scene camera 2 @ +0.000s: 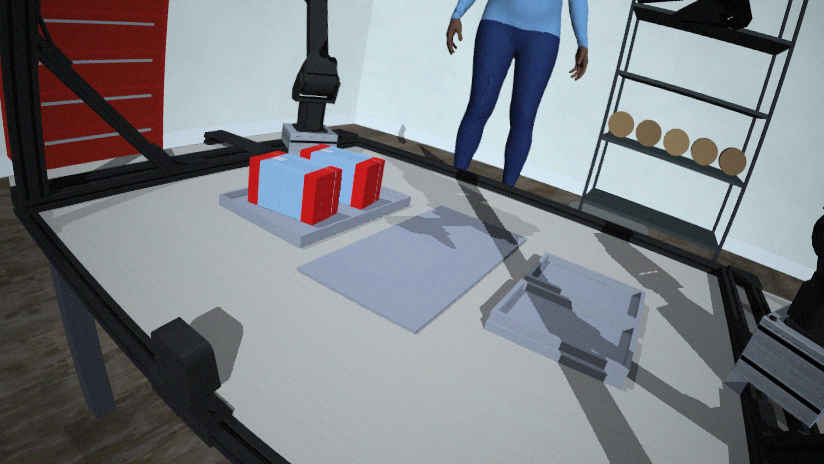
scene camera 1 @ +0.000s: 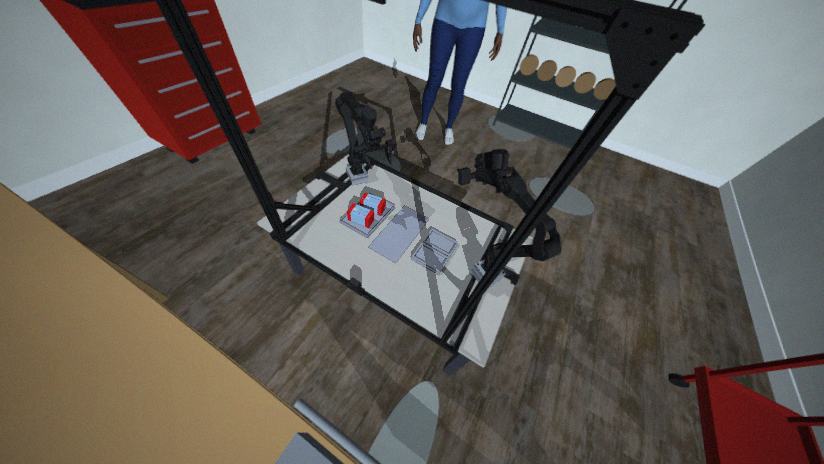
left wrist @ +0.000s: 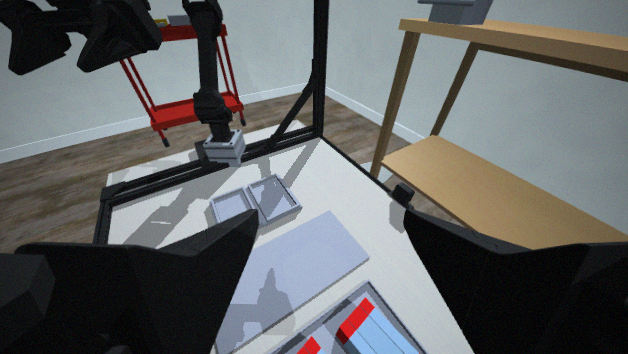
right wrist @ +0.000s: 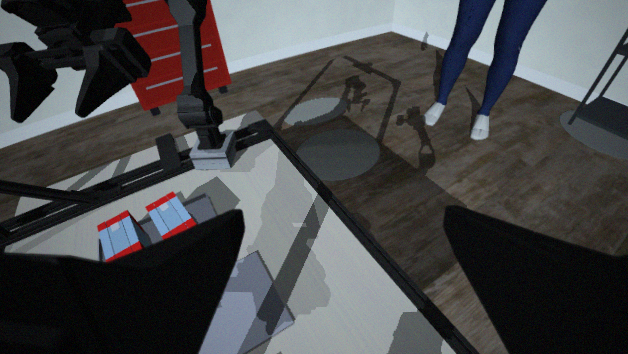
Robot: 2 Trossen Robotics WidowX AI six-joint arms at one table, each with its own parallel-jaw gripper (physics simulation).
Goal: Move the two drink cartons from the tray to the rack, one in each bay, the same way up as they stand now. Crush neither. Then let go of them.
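Seen in the pictures: left gripper, fingertip midpoint: [scene camera 1: 381, 166] [left wrist: 331, 216] [right wrist: 46, 118]; right gripper, fingertip midpoint: [scene camera 2: 655, 9] [scene camera 1: 466, 167] [left wrist: 47, 70] [right wrist: 343, 218]; left arm's base at its link origin: [scene camera 2: 309, 128] [scene camera 1: 356, 170] [right wrist: 212, 142]; right arm's base at its link origin: [scene camera 2: 817, 333] [left wrist: 223, 136].
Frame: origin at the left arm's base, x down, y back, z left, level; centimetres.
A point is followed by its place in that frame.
Note:
Two light blue cartons with red ends sit side by side, apart, on the grey tray [scene camera 1: 369, 233] @(x 4.3, y -42.0, z -9.0 cm) [scene camera 2: 259, 220] @(x 4.7, y -36.7, z -15.0 cm) [right wrist: 206, 204] @(x 4.9, y -18.1, z 2.3 cm). The near carton is [scene camera 1: 362, 214] @(x -1.5, y -33.7, z -9.3 cm) [scene camera 2: 279, 184] @(x 0.7, y -33.6, z -12.0 cm) [left wrist: 382, 332] @(x -1.8, y -33.3, z -9.7 cm) [right wrist: 120, 237] @(x -1.8, y -31.9, z -8.9 cm); the far carton is [scene camera 1: 373, 202] @(x -2.2, y -28.7, z -1.4 cm) [scene camera 2: 347, 156] @(x -1.8, y -27.3, z -0.3 cm) [left wrist: 309, 346] @(x -1.8, y -31.8, z 1.4 cm) [right wrist: 171, 215] @(x -1.8, y -26.6, z -0.3 cm). The grey rack [scene camera 1: 439, 249] @(x 3.6, y -64.7, z 18.9 cm) [scene camera 2: 518, 338] @(x 4.9, y -66.4, z 5.9 cm) [left wrist: 252, 205] @(x 3.5, y -62.5, z 17.4 cm) has two empty bays; it does not show in the right wrist view. My left gripper [scene camera 1: 393, 151] [left wrist: 331, 216] @(x -29.7, y -34.6, z 0.0 cm) [right wrist: 46, 118] @(x -29.7, y -34.6, z 0.0 cm) is open and empty, above the table's back edge. My right gripper [scene camera 1: 463, 175] @(x -33.5, y -51.6, z 31.7 cm) [scene camera 2: 657, 8] @(x -33.5, y -51.6, z 31.7 cm) [left wrist: 47, 70] @(x -33.5, y -51.6, z 31.7 cm) [right wrist: 343, 218] @(x -33.5, y -51.6, z 31.7 cm) is open and empty, high near the back edge.
A thin flat grey plate [scene camera 1: 392, 242] [scene camera 2: 403, 282] [left wrist: 320, 250] [right wrist: 225, 320] lies between tray and rack. Black frame rails edge the table, with posts rising at its corners. A small black block [scene camera 1: 355, 283] @(x 0.2, y -67.1, z -25.1 cm) [scene camera 2: 184, 360] @(x 0.4, y -68.6, z -24.9 cm) [left wrist: 402, 193] @(x 1.4, y -65.2, z -24.2 cm) sits on the front rail. A person stands behind the table.

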